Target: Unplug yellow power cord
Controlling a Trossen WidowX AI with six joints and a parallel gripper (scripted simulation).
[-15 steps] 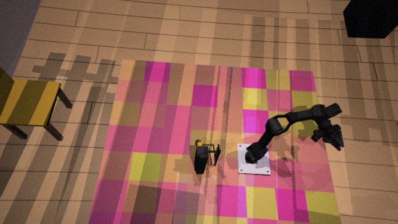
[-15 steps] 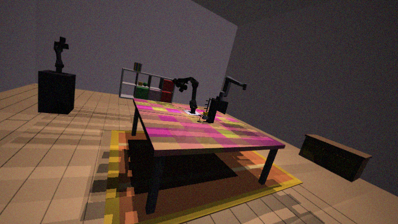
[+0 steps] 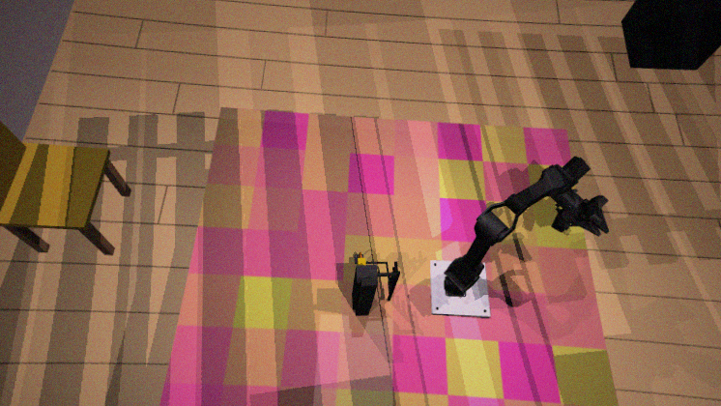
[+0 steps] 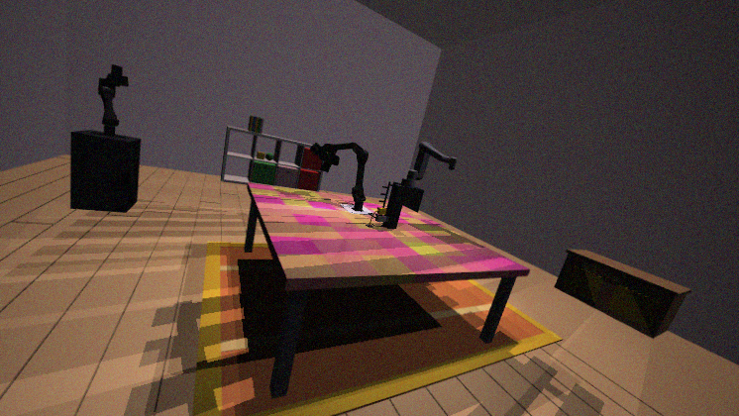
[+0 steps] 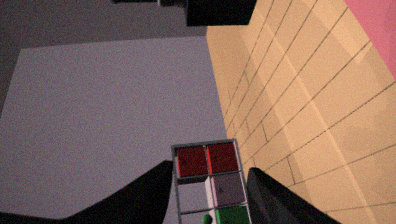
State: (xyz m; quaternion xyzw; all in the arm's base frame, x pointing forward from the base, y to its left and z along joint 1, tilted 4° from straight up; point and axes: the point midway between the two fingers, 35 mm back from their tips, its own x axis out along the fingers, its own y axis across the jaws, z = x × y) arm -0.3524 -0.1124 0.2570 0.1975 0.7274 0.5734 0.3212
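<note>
The yellow plug is 67 cm ahead of my gripper tip, 11 cm to the left of it and 16 cm below it.
</note>
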